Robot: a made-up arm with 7 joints. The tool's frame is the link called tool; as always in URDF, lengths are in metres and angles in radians. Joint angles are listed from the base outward.
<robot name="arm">
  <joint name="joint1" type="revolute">
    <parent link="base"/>
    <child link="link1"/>
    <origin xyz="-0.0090 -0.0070 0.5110"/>
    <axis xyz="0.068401 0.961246 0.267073"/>
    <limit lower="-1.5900" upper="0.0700"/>
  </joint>
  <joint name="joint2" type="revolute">
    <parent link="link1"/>
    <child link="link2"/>
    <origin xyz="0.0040 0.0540 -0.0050"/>
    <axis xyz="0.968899 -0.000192 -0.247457"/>
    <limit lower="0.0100" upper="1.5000"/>
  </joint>
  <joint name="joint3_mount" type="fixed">
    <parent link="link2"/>
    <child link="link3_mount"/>
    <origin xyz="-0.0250 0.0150 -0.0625"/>
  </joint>
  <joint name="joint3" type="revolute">
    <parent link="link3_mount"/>
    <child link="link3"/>
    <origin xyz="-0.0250 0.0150 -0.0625"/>
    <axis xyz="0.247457 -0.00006 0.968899"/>
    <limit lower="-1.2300" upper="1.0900"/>
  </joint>
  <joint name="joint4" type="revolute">
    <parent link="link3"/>
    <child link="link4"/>
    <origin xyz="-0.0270 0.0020 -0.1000"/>
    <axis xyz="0.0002 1 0.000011"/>
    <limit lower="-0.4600" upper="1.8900"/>
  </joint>
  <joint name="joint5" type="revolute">
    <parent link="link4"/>
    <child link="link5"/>
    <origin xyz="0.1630 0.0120 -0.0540"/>
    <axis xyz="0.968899 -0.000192 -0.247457"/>
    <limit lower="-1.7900" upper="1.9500"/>
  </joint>
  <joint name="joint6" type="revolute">
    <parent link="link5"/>
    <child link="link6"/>
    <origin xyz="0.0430 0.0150 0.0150"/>
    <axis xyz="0.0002 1 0.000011"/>
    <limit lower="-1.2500" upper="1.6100"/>
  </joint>
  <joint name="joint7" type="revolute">
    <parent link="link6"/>
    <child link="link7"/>
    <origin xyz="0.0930 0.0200 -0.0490"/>
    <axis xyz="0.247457 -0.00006 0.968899"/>
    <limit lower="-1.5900" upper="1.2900"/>
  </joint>
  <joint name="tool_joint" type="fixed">
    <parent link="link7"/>
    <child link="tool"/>
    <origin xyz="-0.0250 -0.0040 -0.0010" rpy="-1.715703 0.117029 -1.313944"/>
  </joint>
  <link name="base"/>
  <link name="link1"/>
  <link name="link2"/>
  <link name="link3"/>
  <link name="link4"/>
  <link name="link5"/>
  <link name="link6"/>
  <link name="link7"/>
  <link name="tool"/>
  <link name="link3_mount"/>
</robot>
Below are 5 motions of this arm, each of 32 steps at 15 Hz.
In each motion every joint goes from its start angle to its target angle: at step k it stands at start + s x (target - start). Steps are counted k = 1, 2, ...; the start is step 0. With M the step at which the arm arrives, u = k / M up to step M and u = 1 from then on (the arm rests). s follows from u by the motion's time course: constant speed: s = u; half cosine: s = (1 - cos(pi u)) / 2; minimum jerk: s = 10 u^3 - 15 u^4 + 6 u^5.
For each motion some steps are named. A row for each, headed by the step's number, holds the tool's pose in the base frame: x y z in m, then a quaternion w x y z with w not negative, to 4 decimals.
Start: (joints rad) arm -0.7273 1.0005 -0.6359 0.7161 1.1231 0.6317 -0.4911
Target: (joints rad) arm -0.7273 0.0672 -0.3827 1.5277 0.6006 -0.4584 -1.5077
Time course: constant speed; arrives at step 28
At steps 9, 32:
9: 0.3568 0.2834 0.2662 0.2246 0.0008 0.9470 0.2296
32: 0.3067 0.0753 0.0512 0.2977 -0.0589 -0.8855 0.3519

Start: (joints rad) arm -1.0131 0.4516 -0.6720 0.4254 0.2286 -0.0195 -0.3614
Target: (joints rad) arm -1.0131 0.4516 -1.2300 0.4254 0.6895 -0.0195 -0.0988
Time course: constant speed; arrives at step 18
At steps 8, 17, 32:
8: 0.3960 -0.0243 0.3463 0.5677 0.2332 0.7126 -0.3400
17: 0.3513 -0.0595 0.2895 0.5497 0.4084 0.6678 -0.2918
32: 0.3456 -0.0620 0.2830 0.5461 0.4277 0.6601 -0.2885

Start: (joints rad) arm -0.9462 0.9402 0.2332 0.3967 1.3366 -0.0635 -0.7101
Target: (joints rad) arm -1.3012 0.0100 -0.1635 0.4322 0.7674 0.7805 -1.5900
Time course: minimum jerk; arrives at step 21
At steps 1, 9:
1: 0.3354 0.2957 0.6119 0.6898 0.0529 0.6729 0.2619
9: 0.3949 0.2224 0.5638 0.6028 -0.0782 0.7939 0.0133

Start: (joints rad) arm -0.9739 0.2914 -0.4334 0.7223 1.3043 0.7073 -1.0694
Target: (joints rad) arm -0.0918 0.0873 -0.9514 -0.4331 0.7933 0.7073 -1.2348
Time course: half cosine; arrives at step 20
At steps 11, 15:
11: 0.2761 -0.0188 0.3036 0.2250 0.0582 0.9597 -0.1582
15: 0.2007 -0.0467 0.3127 0.1179 0.0749 0.9280 -0.3455

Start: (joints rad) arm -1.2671 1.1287 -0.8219 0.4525 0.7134 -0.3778 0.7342
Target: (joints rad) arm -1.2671 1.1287 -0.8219 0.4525 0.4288 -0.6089 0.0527
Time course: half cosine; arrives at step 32
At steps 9, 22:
9: 0.4185 0.1683 0.5222 0.8640 0.3693 0.2876 -0.1855
22: 0.4096 0.1592 0.5327 0.7782 0.3691 0.4524 -0.2311

